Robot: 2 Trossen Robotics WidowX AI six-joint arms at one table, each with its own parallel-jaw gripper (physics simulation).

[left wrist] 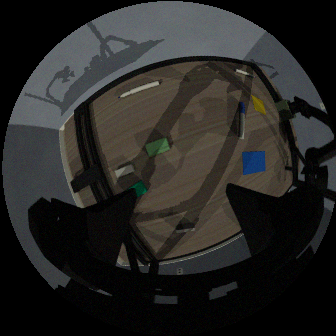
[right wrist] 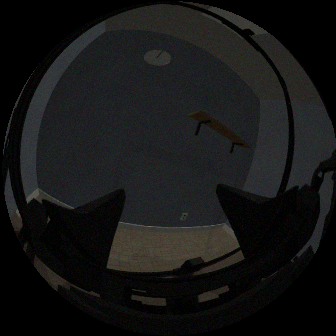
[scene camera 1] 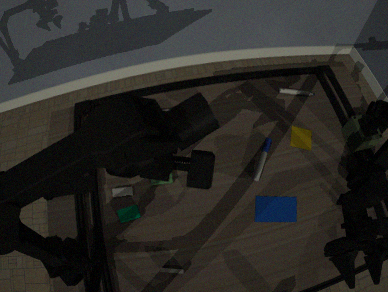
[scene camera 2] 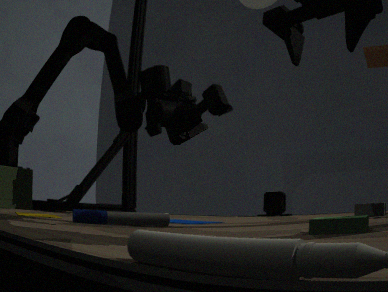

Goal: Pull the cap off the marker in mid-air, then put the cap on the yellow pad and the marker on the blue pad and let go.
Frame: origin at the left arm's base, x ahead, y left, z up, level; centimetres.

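Seen in the pictures: left gripper, fingertip midpoint: [left wrist: 181, 191] [scene camera 2: 321, 58]; right gripper, fingertip midpoint: [right wrist: 170, 191] [scene camera 1: 365, 286] [scene camera 2: 219, 117]; left arm's base at its link origin: [scene camera 1: 66, 261]; right arm's base at its link origin: [left wrist: 290, 108] [scene camera 1: 367, 127] [scene camera 2: 6, 167].
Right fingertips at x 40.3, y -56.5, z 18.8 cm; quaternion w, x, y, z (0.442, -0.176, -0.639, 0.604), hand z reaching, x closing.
Offsets run from my right fingertips to a thing's top centre.
The marker @(dz -22.3, dx +19.8, dy +37.1 cm) [scene camera 1: 260, 162] [scene camera 2: 138, 219] [left wrist: 242, 125] lies on the table, its blue cap @(dz -22.3, dx +24.2, dy +38.5 cm) [scene camera 1: 268, 145] [scene camera 2: 90, 216] [left wrist: 242, 107] on one end. The yellow pad @(dz -24.1, dx +35.1, dy +31.0 cm) [scene camera 1: 301, 138] [scene camera 2: 37, 215] [left wrist: 258, 105] lies near the cap end; the blue pad @(dz -24.1, dx +10.4, dy +24.6 cm) [scene camera 1: 275, 209] [scene camera 2: 197, 221] [left wrist: 254, 162] lies near the other end. My left gripper [scene camera 2: 324, 57] [left wrist: 181, 191] is open and empty, high above the table; its arm hides part of it in scene camera 1. My right gripper [scene camera 1: 363, 285] [right wrist: 170, 191] is open and empty, raised, away from the marker, facing the wall and floor in its wrist view.
A white pen @(dz -22.3, dx +10.5, dy +71.9 cm) [scene camera 2: 215, 250] [left wrist: 140, 89] and another white pen @(dz -22.3, dx +50.1, dy +41.3 cm) [scene camera 1: 295, 92] [left wrist: 244, 73] lie near the table's far edge. A light green block @(dz -22.7, dx -3.3, dy +55.4 cm) [left wrist: 158, 147], a dark green block @(dz -22.7, dx -17.4, dy +54.9 cm) [scene camera 1: 128, 214] [left wrist: 139, 189] and a whitish block @(dz -23.0, dx -14.1, dy +60.8 cm) [scene camera 1: 122, 191] [left wrist: 125, 170] lie toward the left. Dark frame bars edge the table.
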